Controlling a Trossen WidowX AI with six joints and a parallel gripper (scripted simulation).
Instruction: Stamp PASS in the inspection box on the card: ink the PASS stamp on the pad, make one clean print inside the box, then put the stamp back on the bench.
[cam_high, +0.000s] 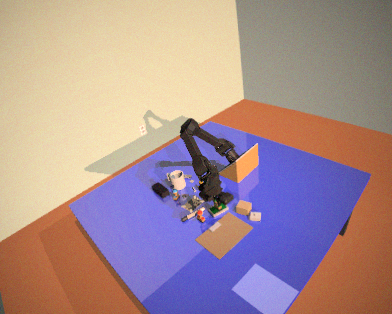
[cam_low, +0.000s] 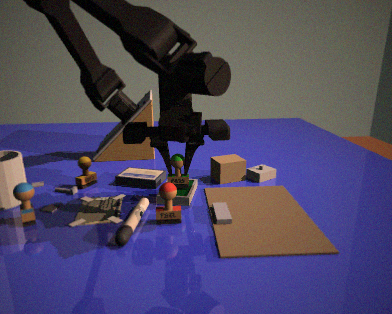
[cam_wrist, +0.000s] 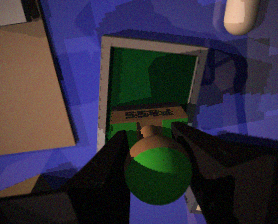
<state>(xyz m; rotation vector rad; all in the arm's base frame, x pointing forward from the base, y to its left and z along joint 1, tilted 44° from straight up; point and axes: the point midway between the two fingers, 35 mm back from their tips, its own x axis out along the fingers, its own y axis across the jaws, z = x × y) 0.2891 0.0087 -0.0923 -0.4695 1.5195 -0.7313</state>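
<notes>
Right now my gripper tip is 30 mm above the green ink pad. From my gripper tip the other things lie so: flat box 90 mm behind, 60 mm to the right, 30 mm below; red-knobbed stamp 100 mm ahead, 30 mm to the right, 20 mm below; cardboard cube 120 mm to the left, 60 mm behind, 20 mm below.
</notes>
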